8 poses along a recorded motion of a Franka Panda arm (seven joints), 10 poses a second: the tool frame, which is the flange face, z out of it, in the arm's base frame.
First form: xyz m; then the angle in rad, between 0 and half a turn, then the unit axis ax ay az.
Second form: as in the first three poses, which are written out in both.
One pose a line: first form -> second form
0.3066, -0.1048, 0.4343, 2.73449, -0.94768, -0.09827, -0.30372 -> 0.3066, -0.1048, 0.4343, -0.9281, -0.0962, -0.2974, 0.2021
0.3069, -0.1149, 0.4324, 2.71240, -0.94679, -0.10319, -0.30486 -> 0.3069, -0.1149, 0.4324, -0.9251, -0.1008, -0.2979, 0.2130
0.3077, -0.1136, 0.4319, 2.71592, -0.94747, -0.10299, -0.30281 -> 0.3077, -0.1136, 0.4319, -0.9261, -0.1007, -0.2960, 0.2112
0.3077, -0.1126, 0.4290, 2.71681, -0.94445, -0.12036, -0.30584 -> 0.3077, -0.1126, 0.4290, -0.9232, -0.1177, -0.2990, 0.2108
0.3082, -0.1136, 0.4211, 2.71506, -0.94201, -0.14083, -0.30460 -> 0.3082, -0.1136, 0.4211, -0.9207, -0.1376, -0.2977, 0.2117
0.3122, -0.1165, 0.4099, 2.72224, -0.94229, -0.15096, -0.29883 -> 0.3122, -0.1165, 0.4099, -0.9217, -0.1477, -0.2923, 0.2081
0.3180, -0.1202, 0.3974, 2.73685, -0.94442, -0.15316, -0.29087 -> 0.3180, -0.1202, 0.3974, -0.9252, -0.1500, -0.2849, 0.2010
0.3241, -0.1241, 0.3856, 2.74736, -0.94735, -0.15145, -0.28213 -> 0.3241, -0.1241, 0.3856, -0.9290, -0.1485, -0.2767, 0.1958
